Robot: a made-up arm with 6 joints.
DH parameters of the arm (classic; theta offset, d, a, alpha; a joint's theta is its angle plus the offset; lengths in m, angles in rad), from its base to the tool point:
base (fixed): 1.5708 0.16 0 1.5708
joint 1: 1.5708 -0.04 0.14 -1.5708
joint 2: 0 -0.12 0.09 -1.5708
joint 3: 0 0.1 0.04 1.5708
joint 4: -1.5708 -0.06 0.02 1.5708
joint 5: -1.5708 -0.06 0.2 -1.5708
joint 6: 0 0.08 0.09 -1.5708
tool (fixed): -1.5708 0.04 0 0
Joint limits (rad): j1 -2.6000..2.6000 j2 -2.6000..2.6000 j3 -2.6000..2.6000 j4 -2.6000..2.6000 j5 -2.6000..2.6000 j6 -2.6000..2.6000
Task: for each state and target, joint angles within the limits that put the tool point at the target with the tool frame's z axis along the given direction. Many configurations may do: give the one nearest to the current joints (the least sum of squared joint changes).
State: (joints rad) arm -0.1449 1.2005 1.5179 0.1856 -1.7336 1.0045
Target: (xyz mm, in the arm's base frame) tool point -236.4 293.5 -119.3 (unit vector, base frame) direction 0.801 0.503 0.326
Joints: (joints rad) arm -0.8491 0.8507 1.3066 -0.4633 -1.8290 1.0912
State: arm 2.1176 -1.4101 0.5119 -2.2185 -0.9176 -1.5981
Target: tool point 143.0 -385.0 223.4 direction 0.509 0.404 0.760
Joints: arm 2.6000 -0.8204 0.4885 -2.5909 -1.3839 -0.8589
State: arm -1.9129 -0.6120 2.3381 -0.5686 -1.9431 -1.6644
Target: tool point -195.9 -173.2 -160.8 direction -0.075 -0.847 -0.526
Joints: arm -2.5044 -0.5955 2.2142 -1.5361 -2.1047 -1.5575
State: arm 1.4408 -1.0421 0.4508 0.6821 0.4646 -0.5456
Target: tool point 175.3 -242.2 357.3 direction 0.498 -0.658 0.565
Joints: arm 2.2447 -0.7033 0.8773 0.1333 1.1004 -0.4626
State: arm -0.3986 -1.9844 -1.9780 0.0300 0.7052 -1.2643
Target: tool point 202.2 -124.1 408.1 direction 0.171 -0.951 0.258
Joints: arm -0.2069 -1.2039 -2.4866 0.0894 0.0547 -1.0997
